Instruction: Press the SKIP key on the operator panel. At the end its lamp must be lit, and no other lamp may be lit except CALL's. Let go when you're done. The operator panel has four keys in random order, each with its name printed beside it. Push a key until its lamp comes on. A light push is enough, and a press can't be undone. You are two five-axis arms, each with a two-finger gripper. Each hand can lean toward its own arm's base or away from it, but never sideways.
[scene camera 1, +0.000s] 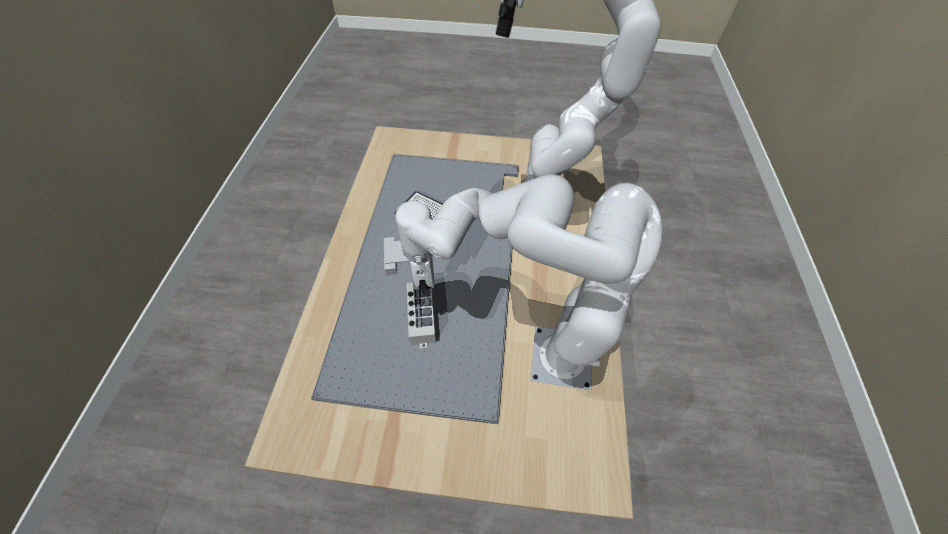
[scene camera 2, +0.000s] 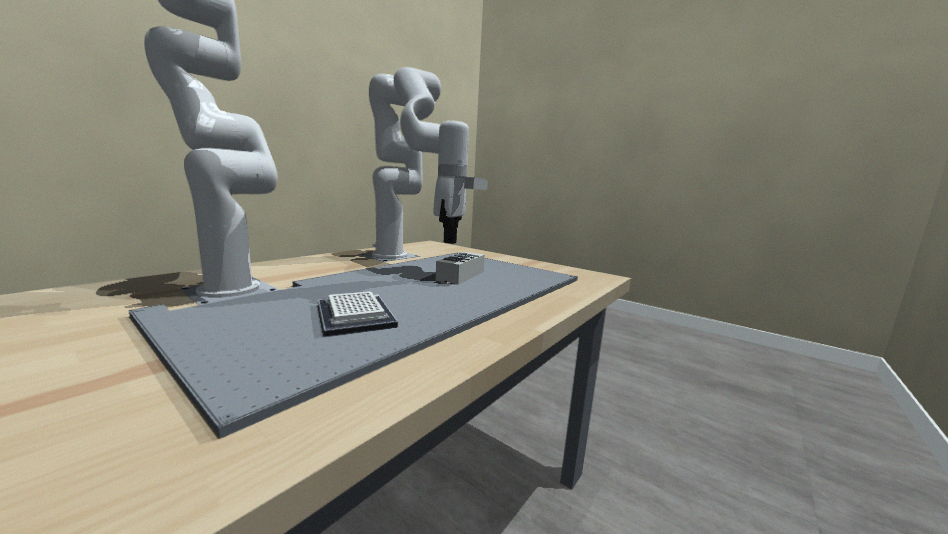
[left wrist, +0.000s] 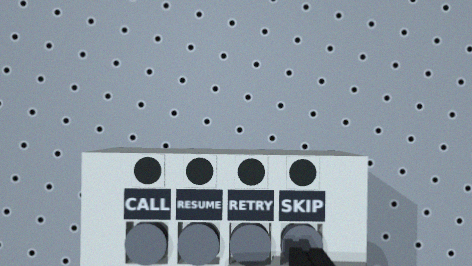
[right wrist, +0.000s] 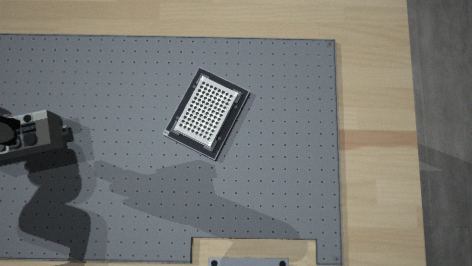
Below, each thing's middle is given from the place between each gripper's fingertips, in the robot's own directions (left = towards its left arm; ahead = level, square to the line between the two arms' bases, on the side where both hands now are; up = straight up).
My left gripper (scene camera 2: 450, 243) is now 80 mm above the operator panel (scene camera 1: 420, 334) and 40 mm to the right of it. Also, from my left hand: white plate (scene camera 2: 363, 306) (350 mm to the right, 100 mm below, 20 mm ahead); then dark holder (scene camera 2: 326, 312) (350 mm to the right, 110 mm below, 20 mm ahead).
My right gripper is now 570 mm above the white plate, 230 mm short of it and 50 mm to the right of it. The rest, counted from my right hand: operator panel 550 mm below, 440 mm to the left, 220 mm ahead; dark holder 580 mm below, 230 mm ahead, 50 mm to the left.
